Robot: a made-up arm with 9 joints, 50 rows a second.
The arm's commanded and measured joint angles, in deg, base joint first. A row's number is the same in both.
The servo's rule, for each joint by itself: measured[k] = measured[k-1] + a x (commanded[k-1-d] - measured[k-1]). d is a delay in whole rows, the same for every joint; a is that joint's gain. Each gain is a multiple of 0.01, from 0.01 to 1. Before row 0 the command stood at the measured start. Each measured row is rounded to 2 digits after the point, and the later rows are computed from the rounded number. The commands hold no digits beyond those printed.
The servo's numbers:
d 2
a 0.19 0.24 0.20 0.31 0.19 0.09 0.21 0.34 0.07
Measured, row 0: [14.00 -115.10 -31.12 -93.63 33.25 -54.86 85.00 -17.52 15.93]
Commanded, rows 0 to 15: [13.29 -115.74 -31.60 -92.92 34.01 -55.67 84.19 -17.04 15.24]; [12.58 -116.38 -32.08 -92.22 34.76 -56.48 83.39 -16.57 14.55]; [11.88 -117.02 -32.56 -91.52 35.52 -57.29 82.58 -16.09 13.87]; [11.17 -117.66 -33.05 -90.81 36.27 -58.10 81.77 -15.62 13.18]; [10.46 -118.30 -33.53 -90.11 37.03 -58.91 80.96 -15.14 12.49]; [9.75 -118.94 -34.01 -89.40 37.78 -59.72 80.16 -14.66 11.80]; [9.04 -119.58 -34.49 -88.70 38.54 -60.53 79.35 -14.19 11.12]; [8.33 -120.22 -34.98 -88.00 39.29 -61.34 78.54 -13.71 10.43]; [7.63 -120.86 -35.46 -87.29 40.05 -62.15 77.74 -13.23 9.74]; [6.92 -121.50 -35.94 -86.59 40.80 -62.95 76.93 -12.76 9.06]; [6.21 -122.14 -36.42 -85.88 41.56 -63.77 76.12 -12.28 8.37]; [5.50 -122.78 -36.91 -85.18 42.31 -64.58 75.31 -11.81 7.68]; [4.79 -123.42 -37.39 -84.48 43.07 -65.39 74.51 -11.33 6.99]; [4.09 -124.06 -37.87 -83.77 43.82 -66.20 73.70 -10.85 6.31]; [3.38 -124.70 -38.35 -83.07 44.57 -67.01 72.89 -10.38 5.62]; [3.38 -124.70 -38.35 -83.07 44.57 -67.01 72.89 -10.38 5.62]
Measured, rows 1 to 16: [14.00 -115.10 -31.12 -93.63 33.25 -54.86 85.00 -17.52 15.93]; [14.00 -115.10 -31.12 -93.63 33.25 -54.86 85.00 -17.52 15.93]; [13.87 -115.25 -31.22 -93.41 33.39 -54.93 84.83 -17.36 15.88]; [13.62 -115.52 -31.39 -93.04 33.65 -55.07 84.53 -17.09 15.79]; [13.29 -115.88 -31.62 -92.57 34.01 -55.27 84.12 -16.75 15.66]; [12.89 -116.31 -31.91 -92.02 34.44 -55.52 83.63 -16.37 15.49]; [12.43 -116.79 -32.23 -91.43 34.93 -55.83 83.07 -15.95 15.28]; [11.92 -117.31 -32.59 -90.80 35.47 -56.18 82.46 -15.51 15.04]; [11.37 -117.85 -32.97 -90.15 36.05 -56.57 81.81 -15.06 14.77]; [10.79 -118.42 -33.37 -89.48 36.67 -57.00 81.12 -14.60 14.47]; [10.19 -119.01 -33.79 -88.80 37.31 -57.46 80.41 -14.13 14.14]; [9.57 -119.61 -34.22 -88.11 37.97 -57.95 79.68 -13.66 13.78]; [8.93 -120.22 -34.66 -87.42 38.65 -58.47 78.93 -13.19 13.40]; [8.28 -120.83 -35.11 -86.73 39.35 -59.02 78.17 -12.72 13.00]; [7.62 -121.45 -35.57 -86.03 40.06 -59.59 77.40 -12.25 12.58]; [6.95 -122.08 -36.03 -85.33 40.77 -60.18 76.62 -11.77 12.14]
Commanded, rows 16 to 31: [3.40 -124.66 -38.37 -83.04 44.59 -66.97 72.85 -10.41 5.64]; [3.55 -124.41 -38.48 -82.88 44.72 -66.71 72.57 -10.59 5.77]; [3.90 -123.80 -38.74 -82.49 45.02 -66.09 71.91 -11.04 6.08]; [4.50 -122.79 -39.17 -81.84 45.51 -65.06 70.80 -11.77 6.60]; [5.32 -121.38 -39.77 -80.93 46.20 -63.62 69.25 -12.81 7.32]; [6.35 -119.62 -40.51 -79.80 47.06 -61.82 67.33 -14.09 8.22]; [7.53 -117.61 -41.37 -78.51 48.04 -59.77 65.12 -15.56 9.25]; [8.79 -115.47 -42.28 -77.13 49.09 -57.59 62.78 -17.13 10.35]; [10.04 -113.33 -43.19 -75.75 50.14 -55.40 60.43 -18.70 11.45]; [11.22 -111.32 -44.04 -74.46 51.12 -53.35 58.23 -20.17 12.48]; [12.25 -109.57 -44.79 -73.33 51.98 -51.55 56.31 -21.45 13.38]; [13.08 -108.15 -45.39 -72.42 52.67 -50.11 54.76 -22.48 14.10]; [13.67 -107.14 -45.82 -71.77 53.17 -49.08 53.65 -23.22 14.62]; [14.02 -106.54 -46.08 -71.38 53.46 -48.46 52.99 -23.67 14.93]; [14.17 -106.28 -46.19 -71.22 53.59 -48.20 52.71 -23.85 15.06]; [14.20 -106.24 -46.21 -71.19 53.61 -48.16 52.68 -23.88 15.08]
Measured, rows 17 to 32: [6.27 -122.71 -36.49 -84.63 41.49 -60.79 75.84 -11.30 11.68]; [5.72 -123.19 -36.86 -84.15 42.08 -61.35 75.22 -10.99 11.26]; [5.28 -123.54 -37.16 -83.81 42.56 -61.86 74.72 -10.79 10.87]; [4.95 -123.75 -37.42 -83.52 42.97 -62.30 74.27 -10.72 10.51]; [4.75 -123.76 -37.68 -83.20 43.36 -62.64 73.77 -10.83 10.20]; [4.70 -123.53 -37.98 -82.78 43.77 -62.86 73.15 -11.15 9.95]; [4.82 -123.01 -38.34 -82.21 44.23 -62.93 72.33 -11.71 9.77]; [5.11 -122.20 -38.77 -81.46 44.77 -62.83 71.28 -12.52 9.66]; [5.57 -121.10 -39.29 -80.55 45.39 -62.55 69.99 -13.55 9.63]; [6.18 -119.75 -39.89 -79.49 46.09 -62.10 68.48 -14.77 9.68]; [6.91 -118.21 -40.55 -78.33 46.86 -61.50 66.79 -16.11 9.80]; [7.73 -116.56 -41.25 -77.13 47.67 -60.77 64.99 -17.49 9.99]; [8.59 -114.88 -41.96 -75.95 48.49 -59.94 63.17 -18.84 10.23]; [9.44 -113.26 -42.65 -74.86 49.28 -59.06 61.40 -20.08 10.50]; [10.24 -111.79 -43.28 -73.90 50.02 -58.16 59.77 -21.15 10.79]; [10.96 -110.53 -43.84 -73.12 50.67 -57.29 58.35 -22.01 11.08]
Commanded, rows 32 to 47: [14.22 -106.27 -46.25 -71.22 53.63 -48.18 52.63 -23.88 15.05]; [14.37 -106.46 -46.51 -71.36 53.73 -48.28 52.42 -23.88 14.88]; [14.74 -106.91 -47.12 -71.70 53.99 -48.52 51.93 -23.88 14.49]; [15.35 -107.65 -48.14 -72.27 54.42 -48.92 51.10 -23.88 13.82]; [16.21 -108.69 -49.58 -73.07 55.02 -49.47 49.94 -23.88 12.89]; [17.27 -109.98 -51.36 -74.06 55.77 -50.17 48.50 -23.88 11.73]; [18.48 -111.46 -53.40 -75.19 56.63 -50.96 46.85 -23.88 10.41]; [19.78 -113.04 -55.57 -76.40 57.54 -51.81 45.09 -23.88 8.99]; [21.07 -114.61 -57.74 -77.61 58.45 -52.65 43.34 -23.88 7.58]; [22.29 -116.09 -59.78 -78.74 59.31 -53.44 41.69 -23.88 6.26]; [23.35 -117.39 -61.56 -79.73 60.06 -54.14 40.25 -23.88 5.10]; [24.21 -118.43 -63.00 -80.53 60.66 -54.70 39.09 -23.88 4.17]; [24.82 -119.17 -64.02 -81.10 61.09 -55.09 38.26 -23.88 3.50]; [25.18 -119.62 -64.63 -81.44 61.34 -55.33 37.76 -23.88 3.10]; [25.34 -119.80 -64.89 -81.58 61.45 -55.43 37.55 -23.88 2.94]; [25.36 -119.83 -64.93 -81.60 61.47 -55.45 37.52 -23.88 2.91]
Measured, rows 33 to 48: [11.57 -109.51 -44.31 -72.53 51.22 -56.47 57.17 -22.64 11.36]; [12.07 -108.73 -44.69 -72.11 51.67 -55.72 56.23 -23.06 11.62]; [12.48 -108.14 -45.00 -71.83 52.04 -55.04 55.47 -23.34 11.86]; [12.84 -107.74 -45.30 -71.68 52.36 -54.43 54.83 -23.52 12.07]; [13.20 -107.54 -45.66 -71.69 52.67 -53.90 54.22 -23.64 12.24]; [13.61 -107.57 -46.16 -71.87 53.00 -53.45 53.56 -23.72 12.35]; [14.10 -107.84 -46.84 -72.24 53.38 -53.09 52.80 -23.77 12.39]; [14.70 -108.35 -47.74 -72.80 53.83 -52.83 51.90 -23.81 12.34]; [15.42 -109.10 -48.87 -73.54 54.36 -52.66 50.84 -23.83 12.20]; [16.25 -110.05 -50.21 -74.43 54.96 -52.58 49.63 -23.85 11.98]; [17.17 -111.14 -51.72 -75.42 55.62 -52.59 48.31 -23.86 11.67]; [18.14 -112.33 -53.33 -76.45 56.32 -52.67 46.92 -23.87 11.29]; [19.13 -113.54 -54.98 -77.47 57.03 -52.80 45.52 -23.87 10.86]; [20.10 -114.71 -56.58 -78.42 57.72 -52.97 44.17 -23.87 10.39]; [21.00 -115.78 -58.07 -79.25 58.36 -53.16 42.93 -23.87 9.91]; [21.79 -116.70 -59.38 -79.93 58.93 -53.36 41.84 -23.87 9.43]
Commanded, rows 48 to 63: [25.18 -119.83 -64.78 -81.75 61.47 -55.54 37.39 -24.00 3.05]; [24.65 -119.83 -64.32 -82.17 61.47 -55.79 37.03 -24.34 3.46]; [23.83 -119.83 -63.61 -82.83 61.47 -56.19 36.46 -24.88 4.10]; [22.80 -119.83 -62.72 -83.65 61.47 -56.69 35.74 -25.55 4.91]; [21.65 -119.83 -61.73 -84.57 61.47 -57.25 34.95 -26.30 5.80]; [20.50 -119.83 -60.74 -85.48 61.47 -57.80 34.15 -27.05 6.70]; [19.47 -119.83 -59.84 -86.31 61.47 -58.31 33.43 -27.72 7.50]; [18.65 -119.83 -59.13 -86.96 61.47 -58.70 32.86 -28.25 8.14]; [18.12 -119.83 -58.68 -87.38 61.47 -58.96 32.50 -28.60 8.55]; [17.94 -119.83 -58.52 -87.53 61.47 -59.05 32.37 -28.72 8.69]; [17.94 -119.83 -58.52 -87.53 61.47 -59.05 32.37 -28.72 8.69]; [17.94 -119.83 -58.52 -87.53 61.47 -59.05 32.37 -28.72 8.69]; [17.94 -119.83 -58.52 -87.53 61.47 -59.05 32.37 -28.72 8.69]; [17.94 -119.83 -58.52 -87.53 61.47 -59.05 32.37 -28.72 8.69]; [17.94 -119.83 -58.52 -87.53 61.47 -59.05 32.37 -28.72 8.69]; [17.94 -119.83 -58.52 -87.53 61.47 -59.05 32.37 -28.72 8.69]
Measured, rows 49 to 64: [22.46 -117.44 -60.48 -80.44 59.41 -53.55 40.94 -23.87 8.98]; [23.01 -118.01 -61.37 -80.80 59.80 -53.72 40.22 -23.87 8.56]; [23.42 -118.45 -62.05 -81.09 60.12 -53.88 39.63 -23.91 8.17]; [23.65 -118.78 -62.50 -81.42 60.38 -54.05 39.08 -24.06 7.84]; [23.68 -119.03 -62.72 -81.86 60.59 -54.24 38.53 -24.34 7.58]; [23.51 -119.22 -62.72 -82.41 60.76 -54.46 37.94 -24.75 7.39]; [23.16 -119.37 -62.52 -83.08 60.89 -54.71 37.31 -25.28 7.28]; [22.65 -119.48 -62.16 -83.82 61.00 -54.99 36.65 -25.88 7.24]; [22.05 -119.56 -61.70 -84.59 61.09 -55.29 35.97 -26.51 7.26]; [21.40 -119.62 -61.19 -85.32 61.16 -55.60 35.32 -27.10 7.32]; [20.78 -119.67 -60.69 -85.96 61.22 -55.90 34.73 -27.61 7.41]; [20.24 -119.71 -60.26 -86.45 61.27 -56.18 34.23 -27.99 7.50]; [19.80 -119.74 -59.91 -86.78 61.31 -56.44 33.84 -28.24 7.58]; [19.45 -119.76 -59.63 -87.01 61.34 -56.67 33.53 -28.40 7.66]; [19.16 -119.78 -59.41 -87.17 61.36 -56.88 33.29 -28.51 7.73]; [18.93 -119.79 -59.23 -87.28 61.38 -57.08 33.10 -28.58 7.80]
